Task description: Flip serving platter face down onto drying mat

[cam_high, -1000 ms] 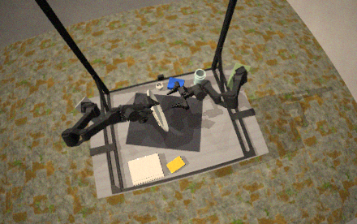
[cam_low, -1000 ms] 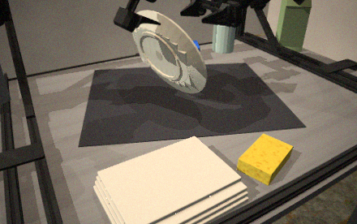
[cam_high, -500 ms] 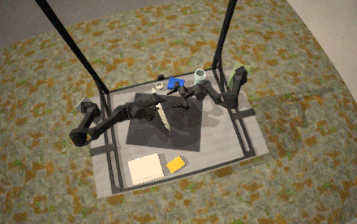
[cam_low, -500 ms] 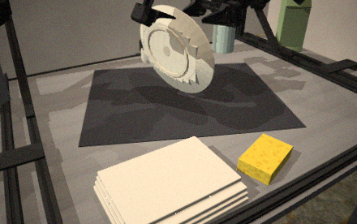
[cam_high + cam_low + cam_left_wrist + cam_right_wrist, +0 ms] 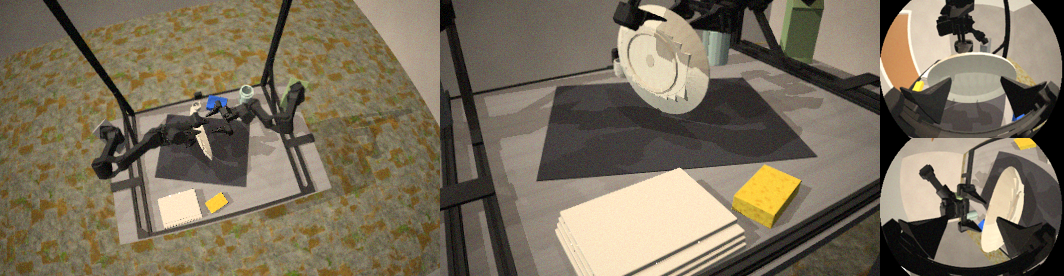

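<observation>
Now: the cream oval serving platter 3 cm behind my right hand, 1 cm to the right of it and 15 cm below it. The rest, counted from my right hand: blue box 23 cm behind, 14 cm to the left, 24 cm below; then small cup 25 cm behind, 2 cm to the left, 24 cm below; then dark drying mat 2 cm ahead, 27 cm below.
Now: left hand 10 mm short of the cream oval serving platter, 90 mm to the left of it and 80 mm above it. Also, from my left hand: blue box 190 mm behind, 60 mm to the left, 170 mm below; small cup 210 mm behind, 60 mm to the right, 180 mm below; dark drying mat 60 mm ahead, 80 mm to the right, 200 mm below.
</observation>
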